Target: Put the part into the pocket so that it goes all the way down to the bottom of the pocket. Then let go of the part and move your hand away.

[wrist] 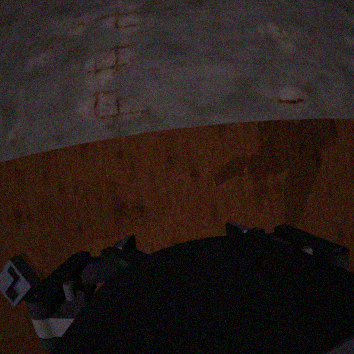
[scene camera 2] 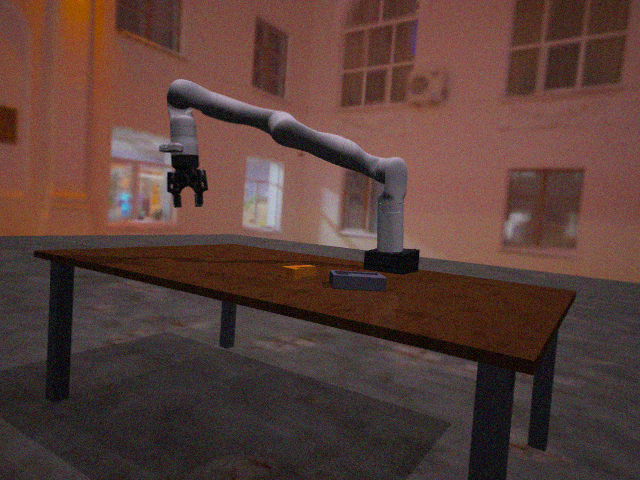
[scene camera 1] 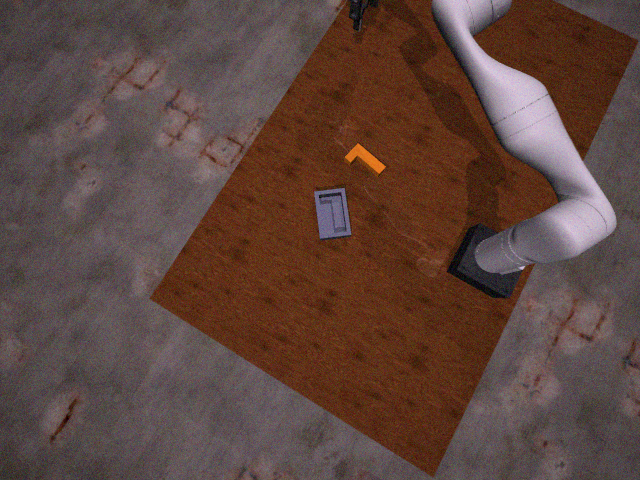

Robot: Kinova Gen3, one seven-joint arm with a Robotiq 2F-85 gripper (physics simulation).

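Where they show: gripper, fingertip midpoint: (wrist: 181,239) (scene camera 2: 188,207) (scene camera 1: 365,18); arm's base at its link origin: (scene camera 2: 389,250) (scene camera 1: 491,255).
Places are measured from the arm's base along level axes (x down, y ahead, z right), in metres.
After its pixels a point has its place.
The orange L-shaped part (scene camera 1: 370,159) @[z 0.067, x 0.041, y 0.421 m] (scene camera 2: 300,271) @[z 0.027, x 0.049, y 0.469 m] lies flat on the table, apart from the blue-grey block (scene camera 1: 324,223) @[z -0.171, x 0.035, y 0.425 m] (scene camera 2: 357,281) @[z -0.157, x 0.049, y 0.461 m] (wrist: 23,289) @[z -0.083, x 0.035, y 0.419 m]. The block's L-shaped pocket (scene camera 1: 338,212) @[z -0.114, x 0.067, y 0.413 m] faces up and is empty. In the wrist view the block shows at the lower left edge, and a small orange patch shows behind the left finger linkage. My gripper (scene camera 2: 188,203) @[z 0.329, x -0.109, y 0.632 m] (wrist: 181,239) @[z 0.329, x -0.109, y 0.632 m] is open and empty, pointing down high above the table, well away from part and block. In scene camera 1 part of it shows at the top edge.
The wooden table (scene camera 1: 289,273) @[z -0.343, x 0.071, y 0.430 m] (scene camera 2: 439,315) @[z -0.417, x 0.071, y 0.556 m] (wrist: 150,190) @[z 0.271, x 0.071, y 0.663 m] carries my black base (scene camera 1: 471,254) @[z -0.026, x 0.003, y 0.046 m] (scene camera 2: 391,260) @[z -0.042, x 0.028, y 0.062 m] near one long edge. The arm (scene camera 1: 522,103) @[z 0.094, x -0.370, y 0.224 m] (scene camera 2: 315,144) @[z 0.122, x -0.332, y 0.320 m] stretches from it high over the table. Grey floor (scene camera 1: 103,232) surrounds the table.
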